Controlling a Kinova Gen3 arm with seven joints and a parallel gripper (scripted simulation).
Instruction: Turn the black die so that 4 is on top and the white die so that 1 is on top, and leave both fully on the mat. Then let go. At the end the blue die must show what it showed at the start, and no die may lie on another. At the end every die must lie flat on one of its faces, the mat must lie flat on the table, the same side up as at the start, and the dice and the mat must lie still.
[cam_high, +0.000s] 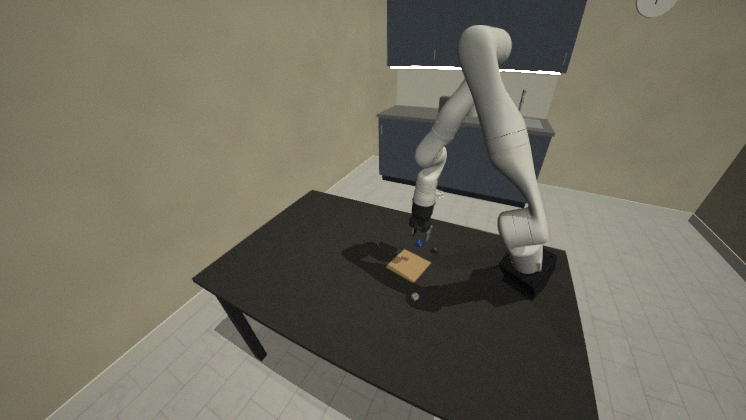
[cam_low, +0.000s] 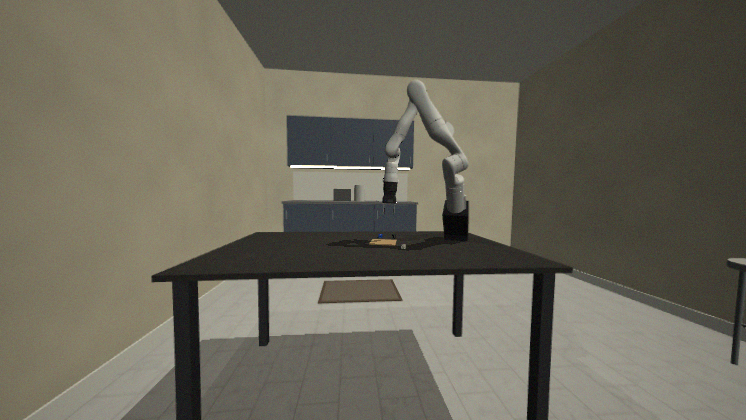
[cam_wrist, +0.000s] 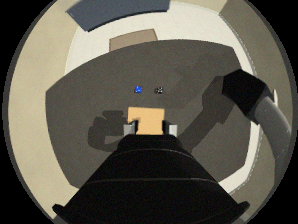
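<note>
My gripper is now 160 mm above the black die, 110 mm to the left of it and 30 mm past it. The rest, counted from my hand: white die: 170 mm to the left, 160 mm below, 70 mm behind; then tan mat: 170 mm below, 30 mm to the left, 30 mm ahead; then blue die: 160 mm below, 110 mm to the right, 50 mm ahead.
</note>
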